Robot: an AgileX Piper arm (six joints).
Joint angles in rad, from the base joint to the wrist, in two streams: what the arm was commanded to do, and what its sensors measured. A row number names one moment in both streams.
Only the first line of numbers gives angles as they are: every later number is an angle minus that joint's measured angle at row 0.
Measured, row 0: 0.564, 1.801, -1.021, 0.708, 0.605, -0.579
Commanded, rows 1 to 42: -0.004, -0.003, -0.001, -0.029, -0.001, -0.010; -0.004, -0.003, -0.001, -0.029, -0.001, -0.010; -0.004, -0.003, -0.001, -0.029, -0.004, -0.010; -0.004, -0.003, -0.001, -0.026, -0.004, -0.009; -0.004, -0.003, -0.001, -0.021, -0.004, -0.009; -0.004, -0.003, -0.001, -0.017, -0.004, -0.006; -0.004, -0.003, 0.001, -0.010, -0.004, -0.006; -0.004, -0.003, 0.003, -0.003, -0.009, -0.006; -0.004, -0.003, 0.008, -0.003, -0.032, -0.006; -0.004, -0.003, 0.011, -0.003, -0.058, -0.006; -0.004, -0.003, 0.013, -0.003, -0.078, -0.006; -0.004, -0.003, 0.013, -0.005, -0.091, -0.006; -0.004, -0.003, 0.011, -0.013, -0.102, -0.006; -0.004, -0.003, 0.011, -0.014, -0.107, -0.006; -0.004, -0.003, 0.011, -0.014, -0.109, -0.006; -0.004, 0.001, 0.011, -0.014, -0.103, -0.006; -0.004, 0.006, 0.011, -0.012, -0.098, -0.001; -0.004, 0.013, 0.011, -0.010, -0.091, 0.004; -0.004, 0.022, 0.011, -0.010, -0.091, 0.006; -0.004, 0.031, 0.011, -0.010, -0.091, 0.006; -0.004, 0.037, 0.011, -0.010, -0.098, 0.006; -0.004, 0.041, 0.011, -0.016, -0.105, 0.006; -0.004, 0.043, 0.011, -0.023, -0.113, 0.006; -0.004, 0.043, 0.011, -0.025, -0.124, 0.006; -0.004, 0.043, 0.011, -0.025, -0.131, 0.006; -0.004, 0.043, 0.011, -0.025, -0.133, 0.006; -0.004, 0.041, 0.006, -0.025, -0.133, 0.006; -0.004, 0.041, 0.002, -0.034, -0.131, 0.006; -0.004, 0.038, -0.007, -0.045, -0.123, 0.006; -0.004, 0.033, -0.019, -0.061, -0.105, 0.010; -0.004, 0.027, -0.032, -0.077, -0.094, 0.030; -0.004, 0.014, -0.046, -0.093, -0.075, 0.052; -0.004, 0.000, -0.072, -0.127, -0.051, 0.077; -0.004, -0.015, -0.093, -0.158, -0.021, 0.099; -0.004, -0.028, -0.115, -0.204, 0.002, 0.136; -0.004, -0.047, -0.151, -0.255, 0.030, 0.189; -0.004, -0.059, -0.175, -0.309, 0.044, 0.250; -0.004, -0.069, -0.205, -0.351, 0.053, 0.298; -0.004, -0.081, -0.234, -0.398, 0.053, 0.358; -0.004, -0.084, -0.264, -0.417, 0.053, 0.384; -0.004, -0.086, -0.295, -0.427, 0.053, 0.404; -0.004, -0.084, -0.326, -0.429, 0.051, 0.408
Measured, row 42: 0.000, -0.067, -0.222, -0.344, 0.033, 0.305
